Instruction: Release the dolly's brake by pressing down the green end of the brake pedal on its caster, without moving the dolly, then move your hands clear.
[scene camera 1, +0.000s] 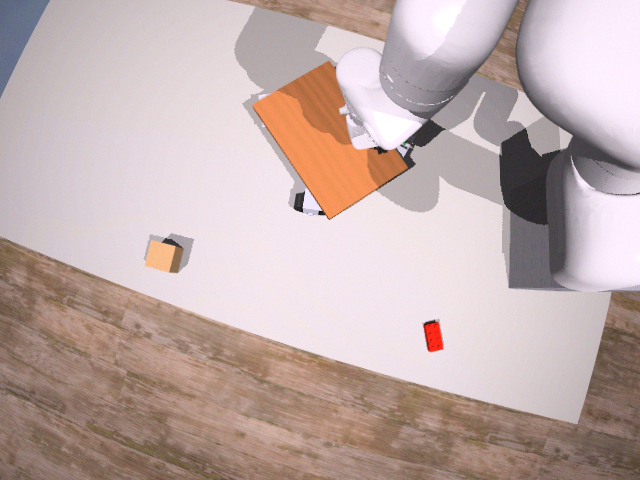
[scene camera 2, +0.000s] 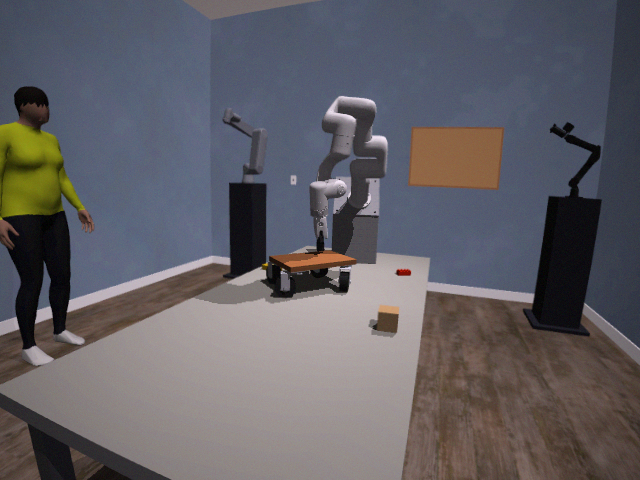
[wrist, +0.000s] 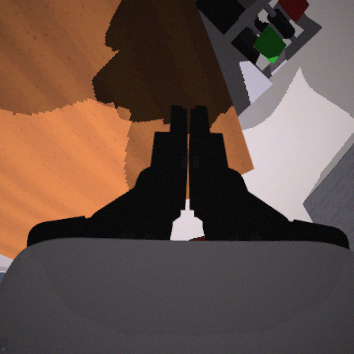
In view: my gripper (wrist: 187, 130), a dolly (scene camera 1: 303, 117) and a tan block (scene camera 1: 161, 256).
The dolly also shows in scene camera 2 (scene camera 2: 318, 263) and in the wrist view (wrist: 90, 90). The wrist view misses the tan block: it is out of frame.
